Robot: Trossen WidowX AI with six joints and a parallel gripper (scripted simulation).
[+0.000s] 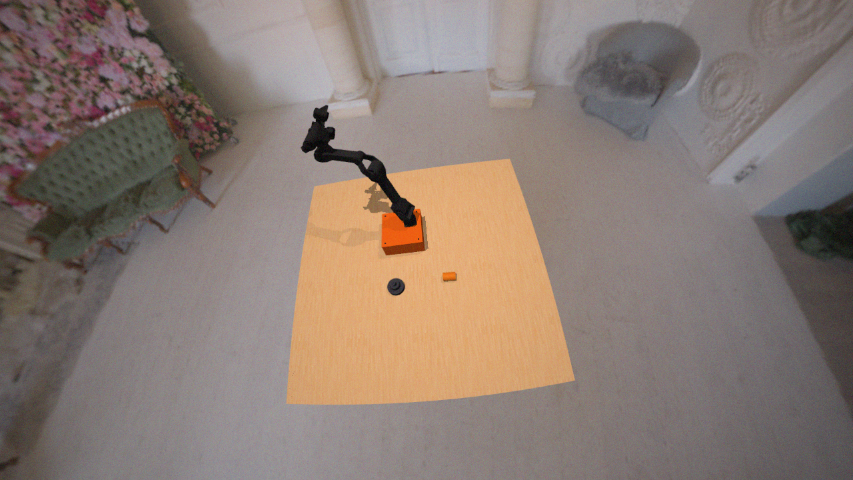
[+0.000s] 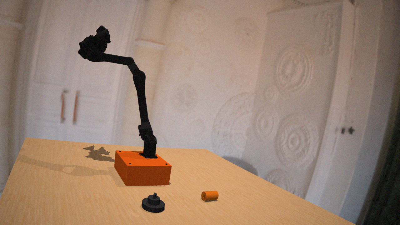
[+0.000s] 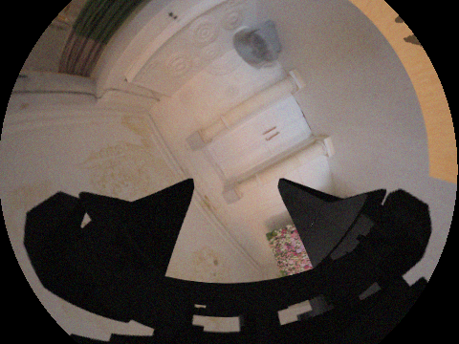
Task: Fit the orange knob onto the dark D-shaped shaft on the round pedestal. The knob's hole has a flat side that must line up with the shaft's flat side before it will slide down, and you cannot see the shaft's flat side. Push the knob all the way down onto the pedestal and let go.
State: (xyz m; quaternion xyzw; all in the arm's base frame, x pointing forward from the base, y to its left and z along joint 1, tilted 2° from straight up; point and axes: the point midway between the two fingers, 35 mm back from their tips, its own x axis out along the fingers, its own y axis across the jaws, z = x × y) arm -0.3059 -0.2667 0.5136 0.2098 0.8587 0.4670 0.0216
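Right now the orange knob is 660 mm ahead of my gripper tip, 580 mm below it and 390 mm to the left of it. From my gripper tip the other things lie so: pedestal 660 mm ahead, 570 mm below, 130 mm to the left.
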